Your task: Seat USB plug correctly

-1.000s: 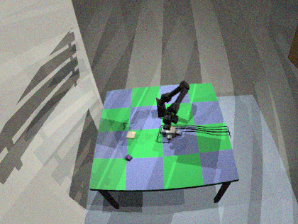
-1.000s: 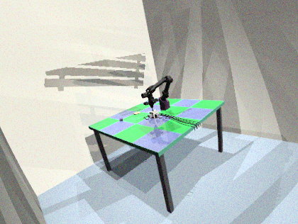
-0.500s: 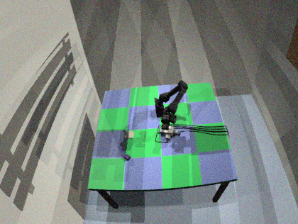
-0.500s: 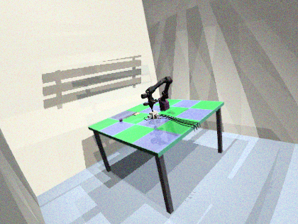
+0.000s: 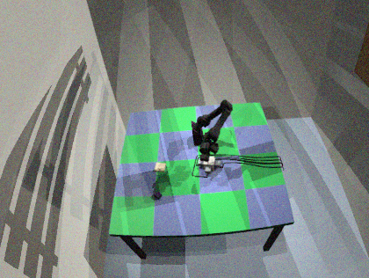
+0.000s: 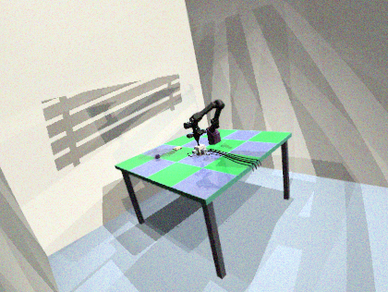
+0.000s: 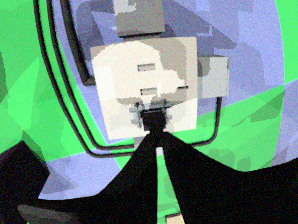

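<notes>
The dark USB plug is 2 cm below my gripper tip. From my gripper tip the other things lie so: tan flat block (1 cm ahead, 36 cm to the right, 10 cm below); small purple block (27 cm ahead, 34 cm to the right, 9 cm below).
</notes>
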